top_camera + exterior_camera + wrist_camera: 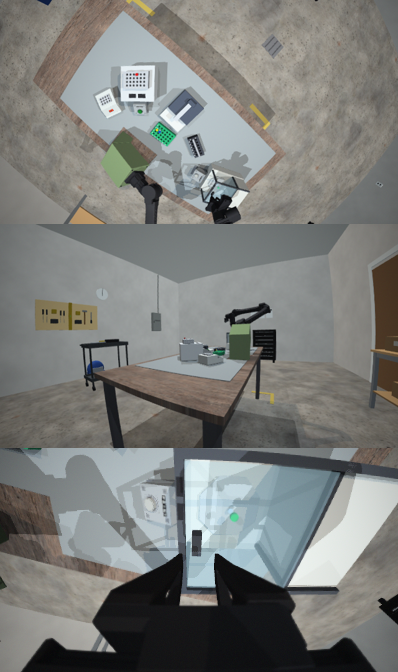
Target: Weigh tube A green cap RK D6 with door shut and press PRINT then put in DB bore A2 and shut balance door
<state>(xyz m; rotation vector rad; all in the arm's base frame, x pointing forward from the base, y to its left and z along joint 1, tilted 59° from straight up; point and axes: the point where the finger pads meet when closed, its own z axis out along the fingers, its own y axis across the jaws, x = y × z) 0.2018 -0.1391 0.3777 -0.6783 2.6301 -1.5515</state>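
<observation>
Right now my hand is 40 mm above the sliding door, 30 mm to the left of it and 10 mm short of it. Also, from my hand: green-capped tube 150 mm below, 50 mm to the right, 20 mm ahead; then white print key 180 mm below, 90 mm to the left, 30 mm behind; then balance pan 170 mm below, 50 mm to the right, 20 mm ahead.
</observation>
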